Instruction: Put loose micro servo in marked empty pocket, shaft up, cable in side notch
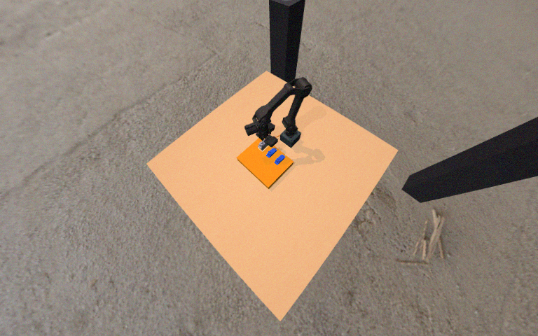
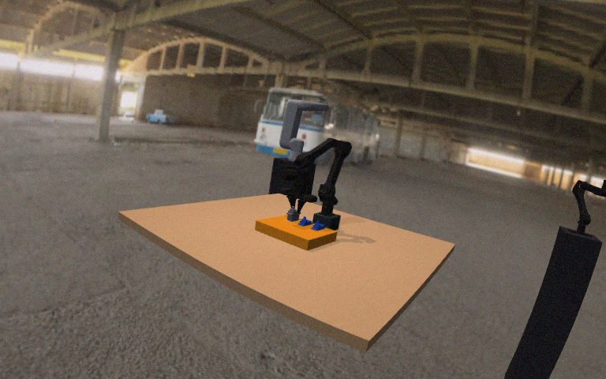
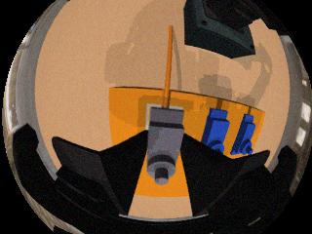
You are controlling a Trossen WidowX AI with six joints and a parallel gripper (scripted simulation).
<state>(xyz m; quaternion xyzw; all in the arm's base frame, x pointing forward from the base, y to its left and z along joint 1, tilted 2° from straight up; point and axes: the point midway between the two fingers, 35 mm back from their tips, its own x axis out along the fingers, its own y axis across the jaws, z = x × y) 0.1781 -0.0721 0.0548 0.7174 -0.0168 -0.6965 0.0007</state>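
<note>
The orange robot deck is 120 mm ahead of my gripper tip, 70 mm to the left of it and 60 mm below it.
</note>
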